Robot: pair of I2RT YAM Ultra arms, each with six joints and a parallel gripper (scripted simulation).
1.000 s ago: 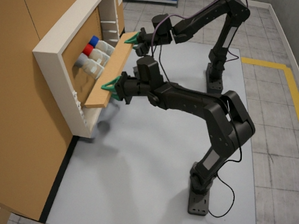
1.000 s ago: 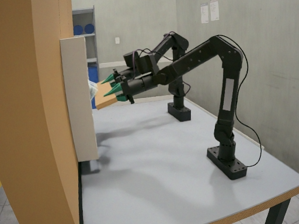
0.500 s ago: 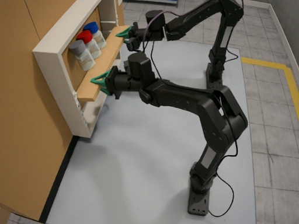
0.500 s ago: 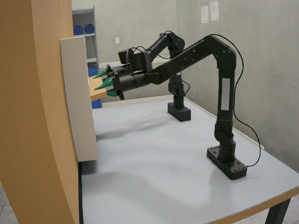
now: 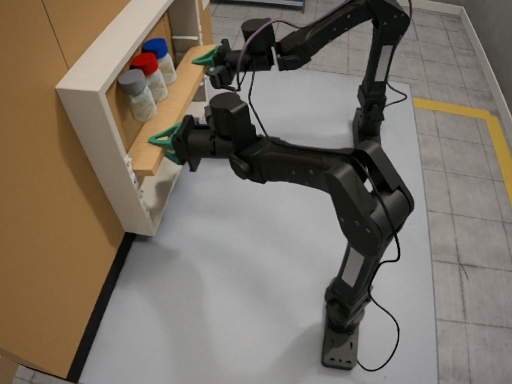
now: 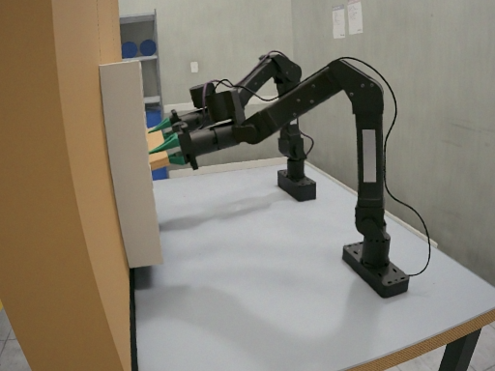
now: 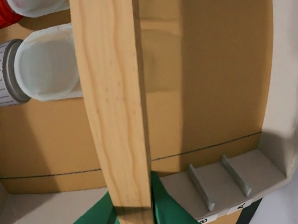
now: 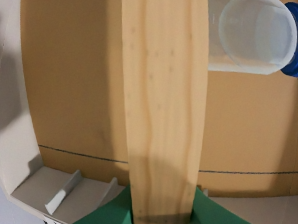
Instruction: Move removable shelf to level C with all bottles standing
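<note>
Right now my right hand is 50 mm short of the blue-capped bottle, 90 mm to the right of it and 50 mm below it. Round my right hand: wooden shelf: 150 mm to the left; then red-capped bottle: 50 mm ahead, 150 mm to the left, 50 mm above; then white wall rack: 40 mm ahead, 150 mm to the left.
My left gripper is now 6 cm short of the grey-capped bottle, 8 cm to the left of it and 5 cm below it. Round my left hand: wooden shelf (1 cm ahead, 15 cm to the right); then red-capped bottle (6 cm ahead, 14 cm to the right, 5 cm above); then white wall rack (6 cm ahead, 14 cm to the right).
</note>
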